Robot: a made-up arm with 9 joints.
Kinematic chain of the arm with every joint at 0, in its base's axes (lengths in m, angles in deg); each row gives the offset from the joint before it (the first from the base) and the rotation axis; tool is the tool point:
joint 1: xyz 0 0 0.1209 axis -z
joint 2: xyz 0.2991 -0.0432 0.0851 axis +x
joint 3: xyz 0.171 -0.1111 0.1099 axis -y
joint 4: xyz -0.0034 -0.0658 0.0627 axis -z
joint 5: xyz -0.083 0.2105 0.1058 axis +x
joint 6: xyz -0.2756 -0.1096 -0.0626 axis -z
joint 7: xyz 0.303 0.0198 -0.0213 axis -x
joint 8: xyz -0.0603 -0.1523 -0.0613 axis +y
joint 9: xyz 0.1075 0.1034 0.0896 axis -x
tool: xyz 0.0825 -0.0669 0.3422
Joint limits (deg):
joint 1: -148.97..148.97
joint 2: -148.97..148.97
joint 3: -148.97..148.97
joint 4: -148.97..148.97
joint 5: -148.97..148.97
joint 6: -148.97..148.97
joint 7: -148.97..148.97
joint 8: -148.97..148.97
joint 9: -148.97..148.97
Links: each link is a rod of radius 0.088 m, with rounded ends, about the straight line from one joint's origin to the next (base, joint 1, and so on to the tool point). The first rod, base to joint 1, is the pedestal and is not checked.
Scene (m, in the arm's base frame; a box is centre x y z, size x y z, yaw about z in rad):
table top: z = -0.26
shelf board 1: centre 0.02 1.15 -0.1 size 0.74 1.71 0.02 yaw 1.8
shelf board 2: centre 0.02 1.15 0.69 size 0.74 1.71 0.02 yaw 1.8
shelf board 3: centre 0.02 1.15 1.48 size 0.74 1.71 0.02 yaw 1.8
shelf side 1: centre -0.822 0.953 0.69 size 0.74 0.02 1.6 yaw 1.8
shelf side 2: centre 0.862 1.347 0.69 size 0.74 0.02 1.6 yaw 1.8
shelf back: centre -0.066 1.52 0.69 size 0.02 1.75 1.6 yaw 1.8
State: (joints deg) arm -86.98 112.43 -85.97 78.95 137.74 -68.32 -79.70 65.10 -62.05
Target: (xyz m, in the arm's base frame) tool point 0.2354 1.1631 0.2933
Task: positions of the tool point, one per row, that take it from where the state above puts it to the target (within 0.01 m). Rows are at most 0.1 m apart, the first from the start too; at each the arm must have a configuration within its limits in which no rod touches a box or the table.
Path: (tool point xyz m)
1: 0.1954 1.2222 0.3116
2: 0.2354 1.1631 0.2933

